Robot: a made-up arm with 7 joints. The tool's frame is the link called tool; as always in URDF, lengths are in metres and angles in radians. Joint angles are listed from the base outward.
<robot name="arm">
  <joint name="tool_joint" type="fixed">
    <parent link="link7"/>
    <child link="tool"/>
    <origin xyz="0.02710 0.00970 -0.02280" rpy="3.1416 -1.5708 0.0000"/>
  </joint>
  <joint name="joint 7" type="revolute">
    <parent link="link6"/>
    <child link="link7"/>
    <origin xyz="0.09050 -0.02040 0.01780" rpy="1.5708 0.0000 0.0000"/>
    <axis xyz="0 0 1"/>
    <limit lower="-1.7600" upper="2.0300"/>
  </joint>
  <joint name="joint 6" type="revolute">
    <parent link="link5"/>
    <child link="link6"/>
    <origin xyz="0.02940 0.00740 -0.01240" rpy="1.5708 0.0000 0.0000"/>
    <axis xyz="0 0 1"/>
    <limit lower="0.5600" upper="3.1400"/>
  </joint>
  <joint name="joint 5" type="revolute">
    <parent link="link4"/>
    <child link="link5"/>
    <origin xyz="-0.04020 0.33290 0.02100" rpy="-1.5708 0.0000 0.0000"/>
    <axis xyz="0 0 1"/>
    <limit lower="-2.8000" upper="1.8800"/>
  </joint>
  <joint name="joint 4" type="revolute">
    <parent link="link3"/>
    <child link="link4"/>
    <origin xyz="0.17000 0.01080 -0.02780" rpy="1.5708 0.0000 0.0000"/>
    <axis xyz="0 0 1"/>
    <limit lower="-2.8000" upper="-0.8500"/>
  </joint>
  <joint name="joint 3" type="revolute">
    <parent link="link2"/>
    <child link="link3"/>
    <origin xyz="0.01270 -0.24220 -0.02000" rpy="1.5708 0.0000 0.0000"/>
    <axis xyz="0 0 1"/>
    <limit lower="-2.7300" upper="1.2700"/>
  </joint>
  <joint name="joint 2" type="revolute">
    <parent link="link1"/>
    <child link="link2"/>
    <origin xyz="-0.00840 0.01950 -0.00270" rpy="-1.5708 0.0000 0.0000"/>
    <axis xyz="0 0 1"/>
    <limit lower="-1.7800" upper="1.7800"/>
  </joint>
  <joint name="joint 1" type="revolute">
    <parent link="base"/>
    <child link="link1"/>
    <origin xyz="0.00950 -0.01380 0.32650" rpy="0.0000 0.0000 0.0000"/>
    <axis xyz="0 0 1"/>
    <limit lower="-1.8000" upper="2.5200"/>
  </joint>
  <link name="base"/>
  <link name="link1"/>
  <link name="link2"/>
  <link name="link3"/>
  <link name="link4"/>
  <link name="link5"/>
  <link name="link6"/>
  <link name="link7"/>
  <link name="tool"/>
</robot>
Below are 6 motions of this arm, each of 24 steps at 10 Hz.
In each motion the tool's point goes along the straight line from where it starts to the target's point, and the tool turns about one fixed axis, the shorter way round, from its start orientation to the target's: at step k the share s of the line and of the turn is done. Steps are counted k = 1, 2, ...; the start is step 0. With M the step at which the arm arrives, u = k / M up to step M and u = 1 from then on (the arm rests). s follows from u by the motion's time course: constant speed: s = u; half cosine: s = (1 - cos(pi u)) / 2; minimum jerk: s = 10 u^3 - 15 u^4 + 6 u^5.
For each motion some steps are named. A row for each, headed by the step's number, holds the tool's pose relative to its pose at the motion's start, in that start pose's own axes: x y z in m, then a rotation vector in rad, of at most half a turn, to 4 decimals.
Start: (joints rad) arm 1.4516 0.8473 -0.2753 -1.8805 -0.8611 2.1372 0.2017
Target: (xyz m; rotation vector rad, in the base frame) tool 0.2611 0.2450 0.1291 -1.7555 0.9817 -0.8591
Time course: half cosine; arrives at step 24
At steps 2, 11, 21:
2: 0.0009 -0.0005 -0.0043 0.0091 0.0135 -0.0062
11: 0.0231 -0.0115 -0.1090 0.2333 0.3450 -0.1589
21: 0.0511 -0.0255 -0.2411 0.5163 0.7635 -0.3516

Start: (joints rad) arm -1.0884 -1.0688 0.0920 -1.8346 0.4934 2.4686 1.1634
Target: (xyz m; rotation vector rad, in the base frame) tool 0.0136 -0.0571 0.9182 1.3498 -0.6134 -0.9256
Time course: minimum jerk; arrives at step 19
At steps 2, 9, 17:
2: -0.0006 0.0003 -0.0002 -0.0001 -0.0024 -0.0033
9: -0.0283 0.0126 -0.0090 -0.0065 -0.1083 -0.1493
17: -0.0622 0.0277 -0.0199 -0.0143 -0.2378 -0.3280

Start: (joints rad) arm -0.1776 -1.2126 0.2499 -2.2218 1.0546 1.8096 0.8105
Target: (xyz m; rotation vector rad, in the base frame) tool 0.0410 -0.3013 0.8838 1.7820 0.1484 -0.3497
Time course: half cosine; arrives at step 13
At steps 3, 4, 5, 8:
3: -0.0490 -0.0130 0.0069 0.0764 -0.1179 0.0328
4: -0.0842 -0.0223 0.0119 0.1312 -0.2026 0.0564
5: -0.1259 -0.0333 0.0178 0.1960 -0.3027 0.0842
8: -0.2642 -0.0699 0.0374 0.4114 -0.6352 0.1767

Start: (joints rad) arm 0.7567 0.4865 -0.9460 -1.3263 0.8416 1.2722 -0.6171
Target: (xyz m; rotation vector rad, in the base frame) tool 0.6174 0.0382 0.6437 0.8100 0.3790 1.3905
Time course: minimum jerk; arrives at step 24
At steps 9, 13, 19, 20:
9: -0.0397 0.0508 -0.0063 -0.1012 -0.2999 0.2263
13: -0.0833 0.1066 -0.0133 -0.2125 -0.6297 0.4751
19: -0.1350 0.1726 -0.0215 -0.3441 -1.0196 0.7692
20: -0.1391 0.1779 -0.0222 -0.3547 -1.0512 0.7931

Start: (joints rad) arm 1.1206 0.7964 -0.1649 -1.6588 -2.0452 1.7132 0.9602
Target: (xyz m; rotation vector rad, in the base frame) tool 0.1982 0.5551 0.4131 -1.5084 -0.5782 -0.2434
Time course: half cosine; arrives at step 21
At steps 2, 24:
2: -0.0015 -0.0083 0.0010 0.0029 -0.0064 -0.0055
24: -0.0664 -0.3721 0.0463 0.1309 -0.2860 -0.2489

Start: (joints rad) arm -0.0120 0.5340 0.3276 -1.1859 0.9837 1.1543 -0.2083
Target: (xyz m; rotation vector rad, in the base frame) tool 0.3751 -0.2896 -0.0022 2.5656 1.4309 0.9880
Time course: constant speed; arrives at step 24
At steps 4, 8, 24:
4: -0.0045 -0.0733 -0.0851 0.1257 -0.0983 0.2311
8: -0.0090 -0.1465 -0.1702 0.2514 -0.1965 0.4623
24: -0.0269 -0.4396 -0.5107 0.7543 -0.5896 1.3868

